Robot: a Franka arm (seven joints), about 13 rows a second.
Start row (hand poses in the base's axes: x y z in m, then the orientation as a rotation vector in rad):
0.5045 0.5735 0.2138 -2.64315 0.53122 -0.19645
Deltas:
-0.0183 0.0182 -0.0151 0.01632 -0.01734 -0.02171
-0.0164 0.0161 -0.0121 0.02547 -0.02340 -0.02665
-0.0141 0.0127 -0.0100 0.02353 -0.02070 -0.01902
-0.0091 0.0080 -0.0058 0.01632 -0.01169 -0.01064
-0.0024 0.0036 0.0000 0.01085 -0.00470 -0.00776
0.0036 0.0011 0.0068 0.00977 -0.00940 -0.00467
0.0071 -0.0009 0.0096 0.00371 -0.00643 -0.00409
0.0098 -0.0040 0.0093 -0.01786 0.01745 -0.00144
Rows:
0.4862 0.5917 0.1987 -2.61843 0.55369 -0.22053
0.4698 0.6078 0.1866 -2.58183 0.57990 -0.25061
0.4557 0.6205 0.1766 -2.54916 0.59668 -0.27493
0.4466 0.6285 0.1708 -2.52771 0.60583 -0.28735
0.4442 0.6321 0.1708 -2.51413 0.61390 -0.29196
0.4478 0.6332 0.1776 -2.50092 0.61613 -0.30162
0.4549 0.6323 0.1872 -2.49449 0.61875 -0.30966
0.4647 0.6283 0.1965 -2.51641 0.62746 -0.29549

